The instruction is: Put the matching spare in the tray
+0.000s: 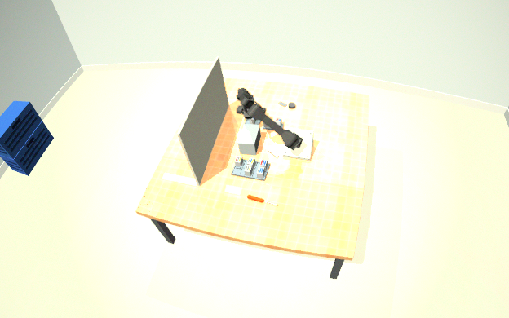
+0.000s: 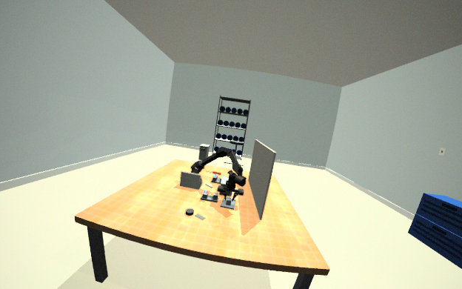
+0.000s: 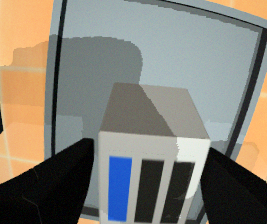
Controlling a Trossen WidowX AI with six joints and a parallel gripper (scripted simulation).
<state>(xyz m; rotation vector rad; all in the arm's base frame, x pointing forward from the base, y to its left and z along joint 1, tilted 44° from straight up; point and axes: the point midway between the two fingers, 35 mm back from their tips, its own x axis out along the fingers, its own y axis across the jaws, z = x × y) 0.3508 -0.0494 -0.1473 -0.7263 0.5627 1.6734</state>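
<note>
My gripper tip is 2 cm above the flat grey tray. Also, from my gripper tip: mounted unit 20 cm to the left, 7 cm behind, 3 cm above; then tall grey panel 24 cm to the left, 20 cm above, 16 cm ahead.
</note>
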